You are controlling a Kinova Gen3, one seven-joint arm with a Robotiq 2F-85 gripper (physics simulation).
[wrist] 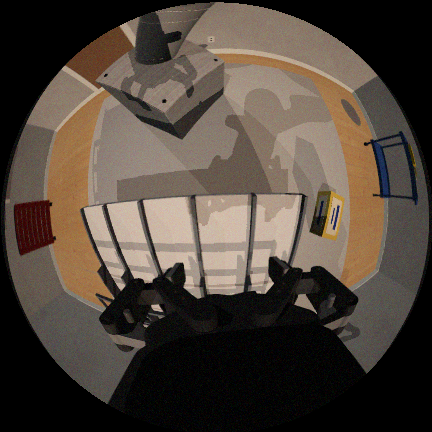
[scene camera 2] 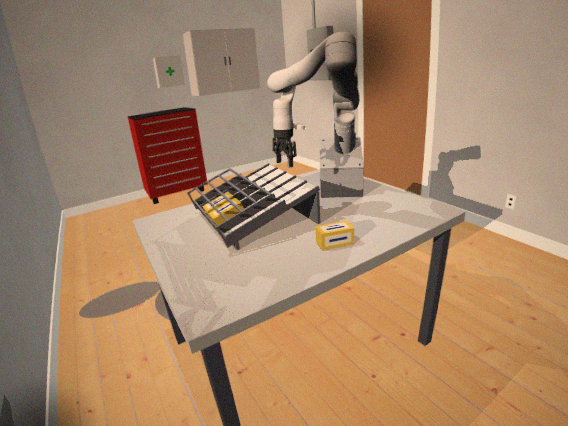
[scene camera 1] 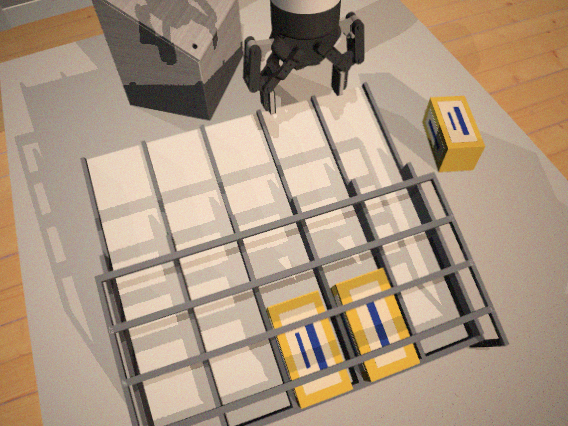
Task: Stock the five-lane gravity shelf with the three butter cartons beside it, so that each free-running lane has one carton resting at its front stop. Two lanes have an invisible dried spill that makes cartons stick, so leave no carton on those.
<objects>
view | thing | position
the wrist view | my gripper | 226, 269
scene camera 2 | yellow butter carton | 328, 236
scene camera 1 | my gripper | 304, 100
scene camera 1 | yellow butter carton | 456, 144
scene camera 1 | yellow butter carton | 371, 326
</objects>
